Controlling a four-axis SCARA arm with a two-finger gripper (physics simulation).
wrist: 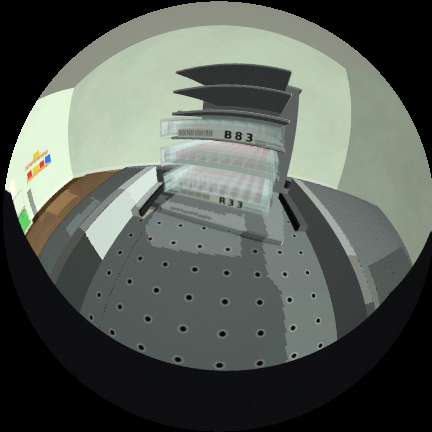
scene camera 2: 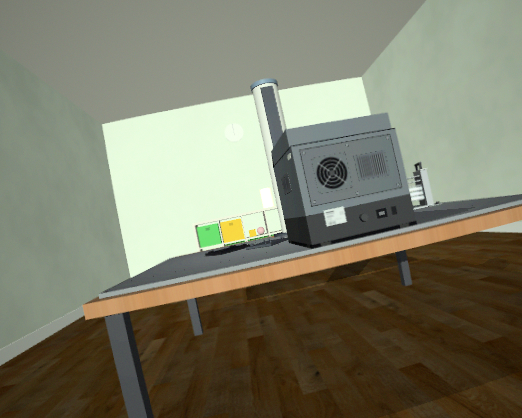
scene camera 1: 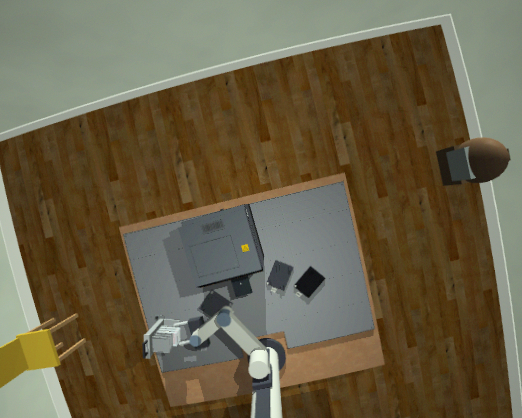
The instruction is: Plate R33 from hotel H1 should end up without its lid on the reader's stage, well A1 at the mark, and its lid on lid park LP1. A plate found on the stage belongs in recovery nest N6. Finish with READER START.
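Frame: origin at the arm's base, x ahead, y left, z up, level; centimetres.
Seen in the pictures: gripper, fingertip midpoint: (wrist: 222,178) (scene camera 1: 176,334).
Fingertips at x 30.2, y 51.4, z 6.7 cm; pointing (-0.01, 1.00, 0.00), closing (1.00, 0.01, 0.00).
Pixels of each thing's middle, then the offset from my fingertips to it. "*": a spot on its surface instead.
- Plate R33, body centre: (wrist: 232,164) dx +0.9, dy +4.2, dz +0.1 cm
- hotel, body centre: (wrist: 243,118) (scene camera 2: 414,186) (scene camera 1: 159,339) dx +1.9, dy +8.1, dz +5.7 cm
- clear plate, body centre: (wrist: 234,144) dx +0.8, dy +4.2, dz +2.4 cm
- plate B83, surface spot: (wrist: 215,131) * dx -0.6, dy -2.0, dz +4.0 cm
- reader, body centre: (scene camera 2: 334,184) (scene camera 1: 226,242) dx +52.0, dy -48.4, dz +12.1 cm
- dark tray, body centre: (scene camera 1: 240,283) dx +26.2, dy -49.5, dz +6.9 cm
- dark grey unit, body centre: (scene camera 1: 216,306) dx +12.1, dy -28.9, dz -1.9 cm
- black-topped unit, body centre: (scene camera 2: 227,249) (scene camera 1: 309,282) dx +13.2, dy -89.4, dz -4.5 cm
Plate R33 (wrist: 220,189), clear with a label on its front, sits lowest in the hotel (wrist: 295,125) (scene camera 1: 152,341) (scene camera 2: 426,187). Another clear plate (wrist: 220,156) is above it, and plate B83 (wrist: 215,131) is higher. My gripper (wrist: 222,178) (scene camera 1: 183,338) is open and empty, facing the hotel with its fingers toward either side of R33's front; I cannot tell the exact gap. The reader (scene camera 1: 215,255) (scene camera 2: 350,175) is a large grey box. A dark tray (scene camera 1: 242,287) stands out at its front; I cannot tell whether it holds a plate. Park LP1 and nest N6 cannot be identified.
A dark grey unit (scene camera 1: 214,303) stands between arm and reader. A grey unit (scene camera 1: 280,275) and a black-topped unit (scene camera 1: 310,282) stand right of the reader. The arm column (scene camera 1: 259,367) (scene camera 2: 270,115) is at the table's edge. Empty hotel shelves (wrist: 235,76) are above B83.
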